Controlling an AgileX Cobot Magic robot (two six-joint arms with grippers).
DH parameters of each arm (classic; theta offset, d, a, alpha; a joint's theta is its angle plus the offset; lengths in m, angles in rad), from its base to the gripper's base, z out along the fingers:
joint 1: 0 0.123 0 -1.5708
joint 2: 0.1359 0 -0.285 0
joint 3: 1.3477 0 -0.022 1.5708
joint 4: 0 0.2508 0 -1.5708
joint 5: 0 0 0.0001 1.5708
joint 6: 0 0.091 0 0
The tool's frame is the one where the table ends.
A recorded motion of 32 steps. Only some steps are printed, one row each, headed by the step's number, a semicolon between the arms.
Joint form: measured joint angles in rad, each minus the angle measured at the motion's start. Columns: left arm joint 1, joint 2, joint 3, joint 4, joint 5, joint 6; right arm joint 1, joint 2, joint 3, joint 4, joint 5, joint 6.
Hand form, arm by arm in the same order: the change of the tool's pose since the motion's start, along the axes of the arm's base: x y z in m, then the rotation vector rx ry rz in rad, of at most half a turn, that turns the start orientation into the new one. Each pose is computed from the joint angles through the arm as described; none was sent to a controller.
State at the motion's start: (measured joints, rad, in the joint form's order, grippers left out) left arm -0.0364 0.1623 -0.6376 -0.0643 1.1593 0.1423; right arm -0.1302 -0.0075 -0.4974 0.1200 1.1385 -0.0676
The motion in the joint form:
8: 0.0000 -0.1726 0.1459 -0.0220 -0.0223 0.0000; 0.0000 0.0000 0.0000 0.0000 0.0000 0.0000
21: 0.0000 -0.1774 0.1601 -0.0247 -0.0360 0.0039; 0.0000 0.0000 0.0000 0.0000 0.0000 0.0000
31: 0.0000 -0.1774 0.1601 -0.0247 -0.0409 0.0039; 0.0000 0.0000 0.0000 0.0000 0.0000 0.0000
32: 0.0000 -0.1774 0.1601 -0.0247 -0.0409 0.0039; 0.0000 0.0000 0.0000 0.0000 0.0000 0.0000
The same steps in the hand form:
8: -0.0122 -0.0013 -0.0389 -0.0211 -0.0482 -0.0106; 0.0000 0.0000 0.0000 0.0000 0.0000 0.0000
21: -0.0107 -0.0015 -0.0417 -0.0209 -0.0527 -0.0131; 0.0000 0.0000 0.0000 0.0000 0.0000 0.0000
31: -0.0105 -0.0015 -0.0414 -0.0213 -0.0576 -0.0128; 0.0000 0.0000 0.0000 0.0000 0.0000 0.0000
32: -0.0105 -0.0015 -0.0414 -0.0213 -0.0576 -0.0128; 0.0000 0.0000 0.0000 0.0000 0.0000 0.0000

